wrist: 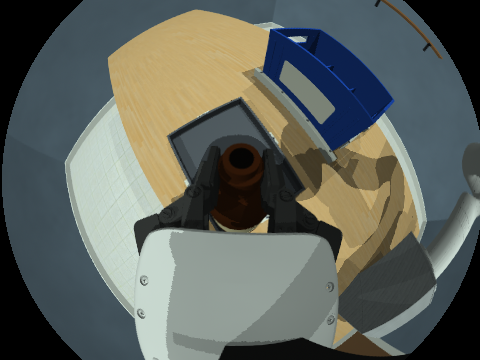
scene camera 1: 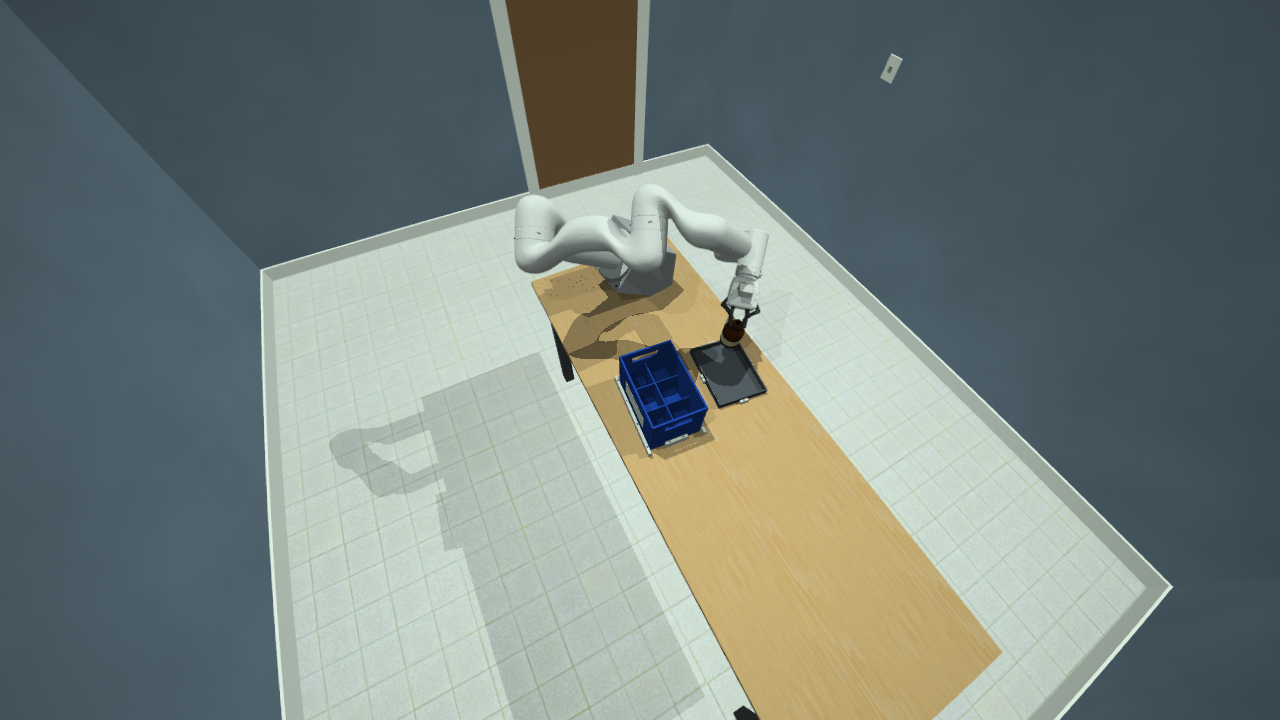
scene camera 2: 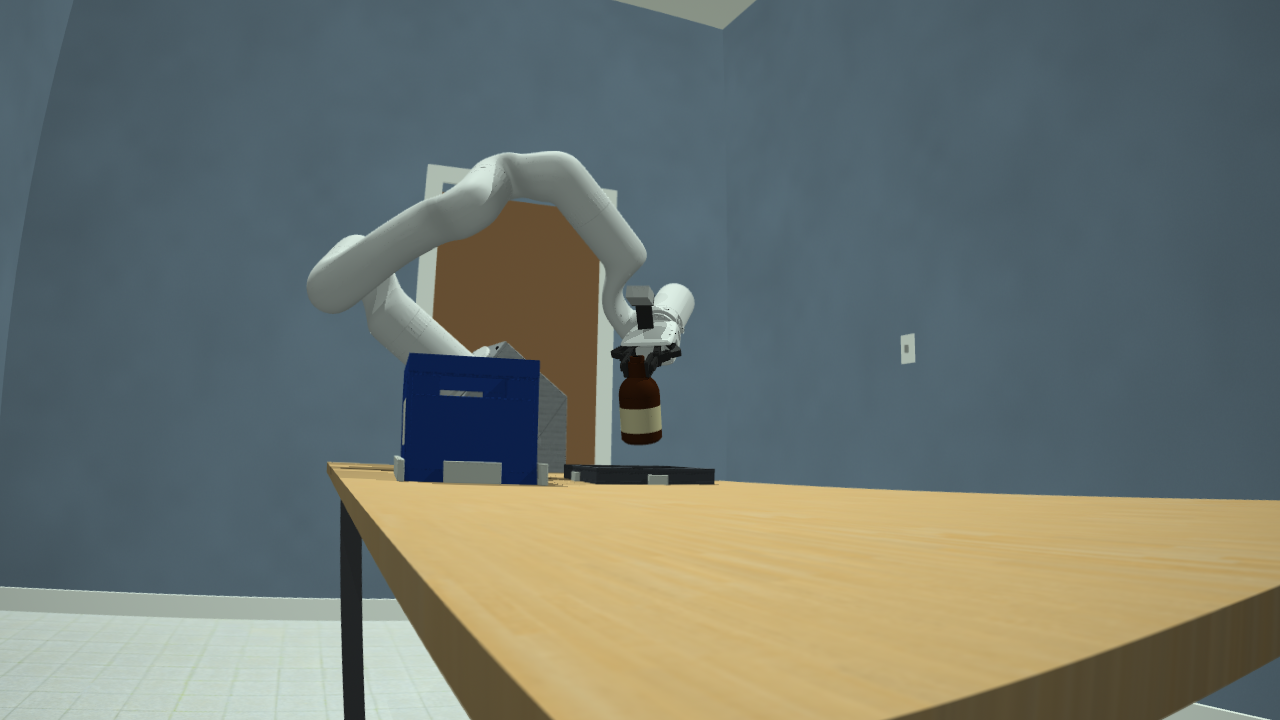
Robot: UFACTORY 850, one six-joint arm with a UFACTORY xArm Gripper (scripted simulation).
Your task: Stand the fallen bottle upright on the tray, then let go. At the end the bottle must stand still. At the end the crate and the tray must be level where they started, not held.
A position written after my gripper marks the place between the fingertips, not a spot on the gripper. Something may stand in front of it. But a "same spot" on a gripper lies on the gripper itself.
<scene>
my gripper: wrist 241,160; scene camera 1; scene camera 2
dark tray: wrist 234,122; scene camera 1; scene camera 2
same spot on dark tray: (scene camera 2: 608,474) = (scene camera 1: 723,405)
same spot on my gripper: (scene camera 1: 739,296) = (scene camera 2: 628,297)
</scene>
